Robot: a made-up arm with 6 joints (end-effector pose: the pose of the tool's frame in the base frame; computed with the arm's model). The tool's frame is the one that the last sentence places.
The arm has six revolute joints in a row. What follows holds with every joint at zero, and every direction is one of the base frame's.
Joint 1 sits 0.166 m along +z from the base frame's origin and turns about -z.
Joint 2 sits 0.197 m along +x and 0.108 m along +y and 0.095 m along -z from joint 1 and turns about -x.
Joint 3 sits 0.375 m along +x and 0.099 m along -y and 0.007 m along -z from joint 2 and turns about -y.
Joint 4 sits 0.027 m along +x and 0.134 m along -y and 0.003 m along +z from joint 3 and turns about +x.
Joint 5 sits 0.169 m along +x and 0.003 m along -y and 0.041 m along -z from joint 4 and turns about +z.
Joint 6 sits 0.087 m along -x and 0.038 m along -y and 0.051 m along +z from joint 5 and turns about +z.
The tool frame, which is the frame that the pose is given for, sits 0.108 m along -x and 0.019 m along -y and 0.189 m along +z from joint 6; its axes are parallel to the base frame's.
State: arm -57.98 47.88 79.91 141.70 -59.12 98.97
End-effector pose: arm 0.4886 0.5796 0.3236 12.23 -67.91 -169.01
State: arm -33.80 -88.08 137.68 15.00 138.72 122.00
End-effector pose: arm 0.1378 0.1828 -0.1374 -154.90 71.82 12.73
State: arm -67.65 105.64 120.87 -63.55 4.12 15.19
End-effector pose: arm 0.1071 0.3966 0.1903 -150.92 23.65 172.20
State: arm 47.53 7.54 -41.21 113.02 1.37 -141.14
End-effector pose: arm 0.2100 -0.7339 -0.0244 -99.84 -1.27 117.53
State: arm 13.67 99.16 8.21 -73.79 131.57 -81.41
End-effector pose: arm 0.8267 0.1413 0.1162 -176.41 6.32 -55.61
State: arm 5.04 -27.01 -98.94 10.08 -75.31 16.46
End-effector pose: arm 0.7867 -0.0163 -0.0765 -111.99 54.80 -118.38
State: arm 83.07 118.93 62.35 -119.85 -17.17 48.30
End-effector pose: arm 0.1879 -0.5816 0.0866 130.38 2.35 -45.73
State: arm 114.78 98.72 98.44 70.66 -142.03 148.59
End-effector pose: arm 0.0695 -0.5144 0.4540 -16.99 10.60 -9.90
